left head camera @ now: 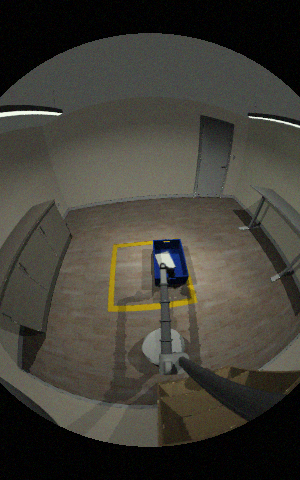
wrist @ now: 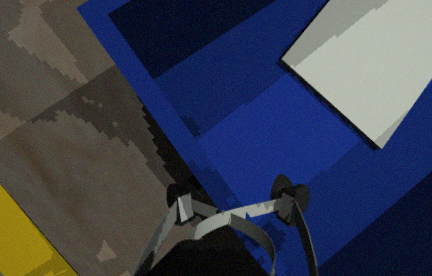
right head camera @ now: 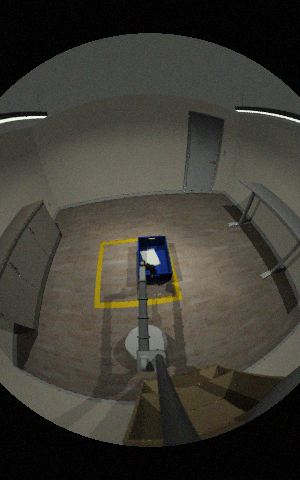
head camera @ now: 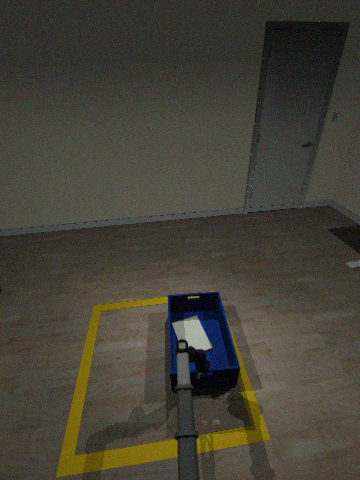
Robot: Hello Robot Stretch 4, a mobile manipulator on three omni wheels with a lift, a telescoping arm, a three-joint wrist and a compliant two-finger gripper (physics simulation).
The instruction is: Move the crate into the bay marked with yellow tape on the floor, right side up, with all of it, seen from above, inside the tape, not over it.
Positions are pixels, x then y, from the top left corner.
Scene:
blue crate: left head camera; wrist 238,117; right head camera 164,271; head camera
same spot on grey door: [right head camera: 204,135] = [head camera: 294,85]
same spot on blue crate: [left head camera: 174,247] = [head camera: 210,309]

